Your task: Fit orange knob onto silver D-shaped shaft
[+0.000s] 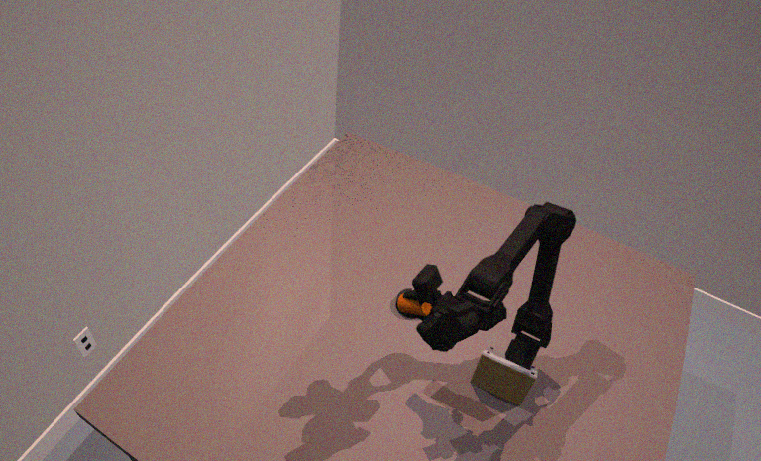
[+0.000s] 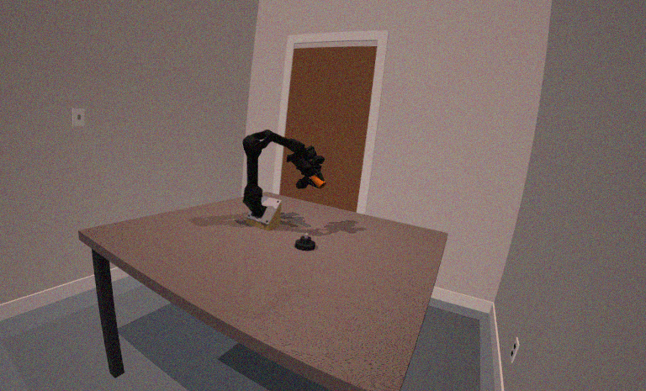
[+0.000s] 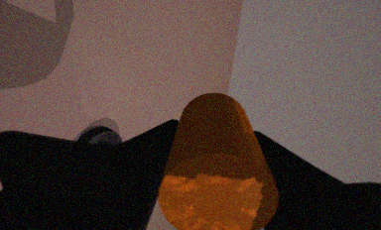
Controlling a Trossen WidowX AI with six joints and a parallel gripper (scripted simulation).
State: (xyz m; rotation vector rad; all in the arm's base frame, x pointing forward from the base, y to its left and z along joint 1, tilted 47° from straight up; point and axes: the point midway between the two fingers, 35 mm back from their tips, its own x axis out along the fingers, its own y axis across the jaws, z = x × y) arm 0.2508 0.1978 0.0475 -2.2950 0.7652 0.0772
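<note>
My gripper tip is now 210 mm above the round pedestal, 180 mm to the left of it and 40 mm short of it. The rest, counted from my gripper tip: orange knob (30 mm behind, 20 mm above, 10 mm to the left).
</note>
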